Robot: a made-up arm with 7 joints.
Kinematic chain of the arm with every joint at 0, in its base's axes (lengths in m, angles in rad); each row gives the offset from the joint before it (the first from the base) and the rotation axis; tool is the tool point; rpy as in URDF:
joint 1: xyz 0 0 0.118 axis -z
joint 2: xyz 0 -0.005 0.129 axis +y
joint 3: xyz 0 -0.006 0.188 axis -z
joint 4: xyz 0 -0.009 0.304 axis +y
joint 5: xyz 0 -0.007 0.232 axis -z
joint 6: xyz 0 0 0.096 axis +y
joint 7: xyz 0 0 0.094 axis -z
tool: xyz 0 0 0 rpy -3.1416 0 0
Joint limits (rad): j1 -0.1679..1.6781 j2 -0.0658..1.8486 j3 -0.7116..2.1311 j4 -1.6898..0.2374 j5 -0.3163..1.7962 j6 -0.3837..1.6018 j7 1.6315..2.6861
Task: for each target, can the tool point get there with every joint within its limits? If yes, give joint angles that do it. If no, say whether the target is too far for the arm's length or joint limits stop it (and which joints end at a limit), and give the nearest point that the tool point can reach.
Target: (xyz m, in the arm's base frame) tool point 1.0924 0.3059 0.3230
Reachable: no: too far | nearest point 0.8789 0.2233 0.3079 | short by 0.229 m
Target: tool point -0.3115 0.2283 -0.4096
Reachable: no: joint limits stop it (at a limit: joint 1, joint 2, joint 3, joint 4, joint 6) | nearest point 0.2795 0.3835 -0.0830 | short by 0.693 m
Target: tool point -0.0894 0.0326 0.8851
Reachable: yes | joints 0.5471 0.5645 0.0038 -1.5307 0.3289 -0.2229 2.5282
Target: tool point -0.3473 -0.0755 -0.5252
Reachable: no: joint limits stop it (at a limit: joint 1, joint 2, joint 4, joint 6) | nearest point -0.1576 -0.7009 -0.1167 | short by 0.771 m
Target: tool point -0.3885 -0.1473 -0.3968
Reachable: no: joint limits stop it (at a limit: joint 1, joint 2, joint 4, joint 6) | nearest point -0.1778 -0.7017 -0.1062 | short by 0.660 m
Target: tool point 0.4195 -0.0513 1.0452
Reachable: yes | joints 0.3703 0.4937 1.5326 -0.2457 0.2057 -0.1485 2.1814
